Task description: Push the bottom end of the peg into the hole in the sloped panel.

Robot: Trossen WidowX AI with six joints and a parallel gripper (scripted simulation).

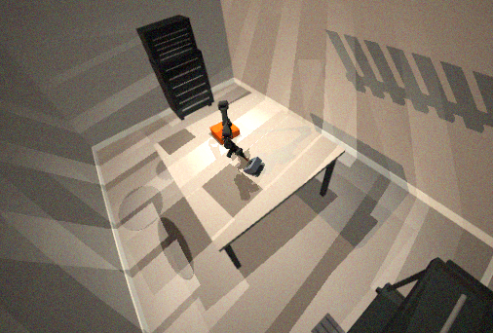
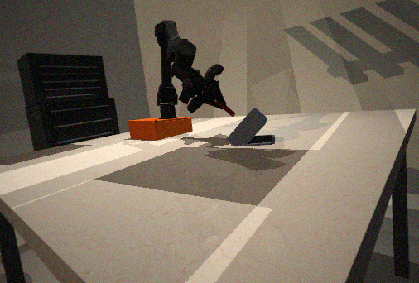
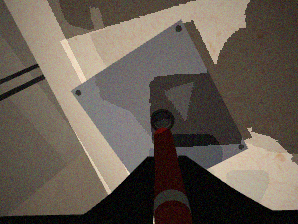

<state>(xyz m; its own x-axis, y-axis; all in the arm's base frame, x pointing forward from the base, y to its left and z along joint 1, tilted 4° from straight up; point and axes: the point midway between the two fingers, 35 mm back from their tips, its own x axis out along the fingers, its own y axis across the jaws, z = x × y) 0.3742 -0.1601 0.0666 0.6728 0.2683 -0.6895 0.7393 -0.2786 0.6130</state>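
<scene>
My gripper tip is now 60 mm short of the dark sloped panel, 20 mm to the right of it and 70 mm above it. Also, from my gripper tip: red round peg: 10 mm behind, 10 mm above.
</scene>
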